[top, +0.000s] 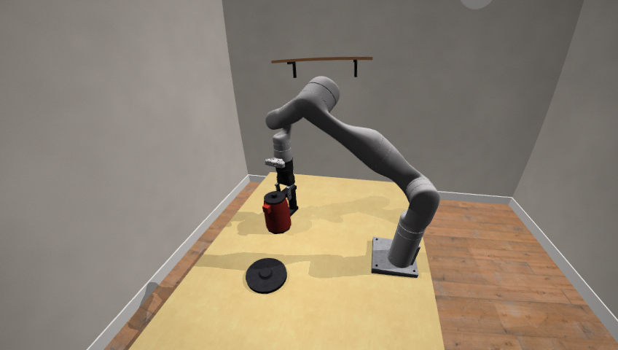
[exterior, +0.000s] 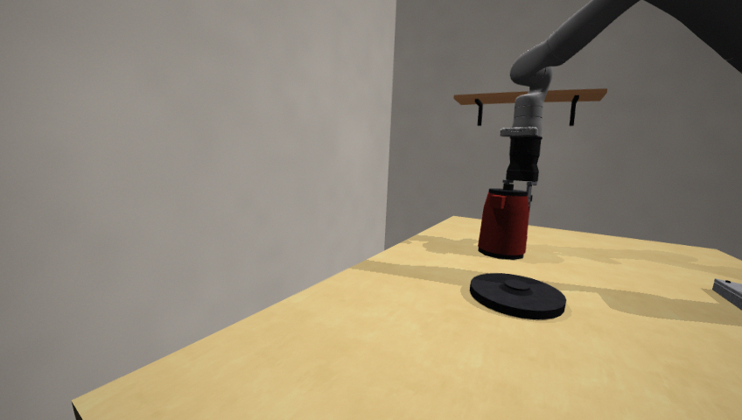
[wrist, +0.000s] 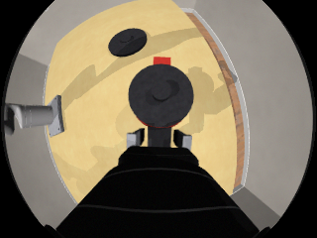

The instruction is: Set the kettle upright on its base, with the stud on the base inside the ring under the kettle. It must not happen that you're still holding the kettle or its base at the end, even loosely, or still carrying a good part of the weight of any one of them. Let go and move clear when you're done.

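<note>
My gripper is now 5 cm above the red kettle, 3 cm to the right of it and 1 cm short of it. The rest, counted from my hand: round black base 34 cm to the left, 13 cm below, 1 cm ahead.
</note>
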